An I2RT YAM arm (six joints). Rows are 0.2 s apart.
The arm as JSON. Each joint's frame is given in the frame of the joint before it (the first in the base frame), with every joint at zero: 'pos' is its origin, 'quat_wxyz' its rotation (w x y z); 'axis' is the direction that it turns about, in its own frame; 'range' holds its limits. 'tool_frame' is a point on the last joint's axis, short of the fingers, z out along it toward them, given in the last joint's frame.
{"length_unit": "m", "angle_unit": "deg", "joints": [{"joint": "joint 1", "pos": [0.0, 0.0, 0.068], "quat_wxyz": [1.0, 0.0, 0.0, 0.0], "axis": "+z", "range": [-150.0, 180.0]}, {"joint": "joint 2", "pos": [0.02, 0.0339, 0.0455], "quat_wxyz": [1.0, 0.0, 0.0, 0.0], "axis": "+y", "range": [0.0, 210.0]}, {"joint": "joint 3", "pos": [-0.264, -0.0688, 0.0], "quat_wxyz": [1.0, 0.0, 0.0, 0.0], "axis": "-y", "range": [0.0, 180.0]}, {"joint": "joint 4", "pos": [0.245, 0.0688, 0.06], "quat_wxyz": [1.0, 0.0, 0.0, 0.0], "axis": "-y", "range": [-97.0, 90.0]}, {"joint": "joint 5", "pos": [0.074, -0.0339, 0.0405], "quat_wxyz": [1.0, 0.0, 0.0, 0.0], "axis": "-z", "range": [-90.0, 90.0]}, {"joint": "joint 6", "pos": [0.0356, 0.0, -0.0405], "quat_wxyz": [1.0, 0.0, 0.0, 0.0], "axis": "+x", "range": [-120.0, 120.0]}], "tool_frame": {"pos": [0.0, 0.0, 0.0], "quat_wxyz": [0.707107, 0.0, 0.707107, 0.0]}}
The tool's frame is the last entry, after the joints.
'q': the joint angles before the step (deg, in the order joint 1, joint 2, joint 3, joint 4, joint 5, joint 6). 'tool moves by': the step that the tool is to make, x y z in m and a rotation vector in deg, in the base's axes. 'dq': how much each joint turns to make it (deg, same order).
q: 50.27, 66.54, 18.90, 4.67, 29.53, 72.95
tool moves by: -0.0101, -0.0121, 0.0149, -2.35, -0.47, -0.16
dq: 0.27, -8.10, 0.52, -9.51, 1.59, -1.22
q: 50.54, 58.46, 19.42, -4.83, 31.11, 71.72
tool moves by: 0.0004, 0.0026, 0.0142, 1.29, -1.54, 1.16
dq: 0.36, -2.02, 1.93, -1.49, -0.34, -0.96
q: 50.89, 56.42, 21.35, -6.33, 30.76, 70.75
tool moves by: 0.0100, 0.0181, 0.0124, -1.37, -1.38, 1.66
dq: 1.14, 4.94, 4.76, 1.06, 0.87, -2.11
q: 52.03, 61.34, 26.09, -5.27, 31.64, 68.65
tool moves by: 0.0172, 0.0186, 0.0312, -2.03, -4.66, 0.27
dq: -0.17, 3.77, 7.91, -0.19, 2.72, -4.92
